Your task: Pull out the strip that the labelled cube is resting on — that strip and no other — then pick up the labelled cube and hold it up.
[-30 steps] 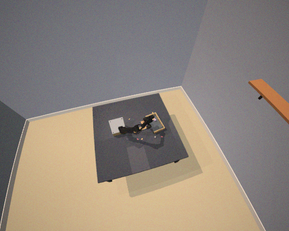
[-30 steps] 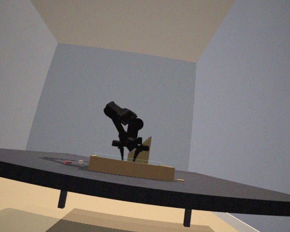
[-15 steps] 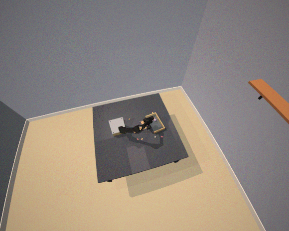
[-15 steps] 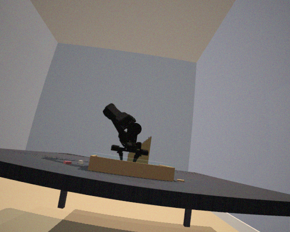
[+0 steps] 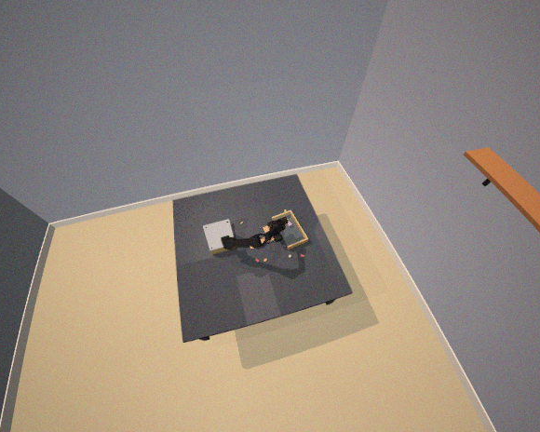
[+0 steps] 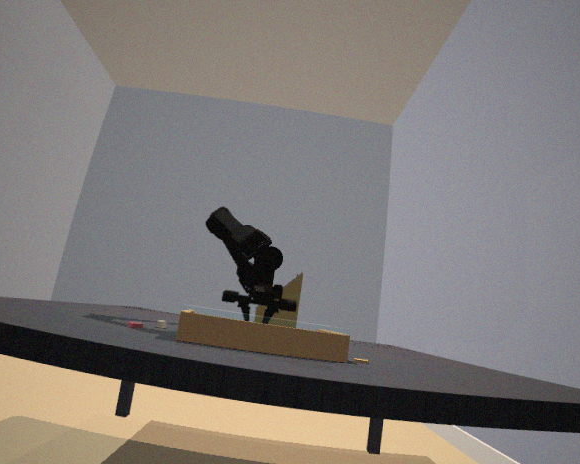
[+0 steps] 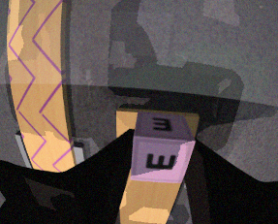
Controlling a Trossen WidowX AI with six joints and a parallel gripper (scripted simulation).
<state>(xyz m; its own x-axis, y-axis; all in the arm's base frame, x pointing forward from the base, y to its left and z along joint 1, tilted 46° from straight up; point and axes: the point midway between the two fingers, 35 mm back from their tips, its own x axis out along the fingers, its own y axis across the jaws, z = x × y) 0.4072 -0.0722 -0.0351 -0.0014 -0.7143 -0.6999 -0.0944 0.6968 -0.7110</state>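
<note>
Now: the plain strip 11 cm behind my gripper tip, 1 cm to the right of it and 1 cm below it. Round my gripper tip: small tan strip (18 cm ahead, 22 cm to the left, 1 cm below).
</note>
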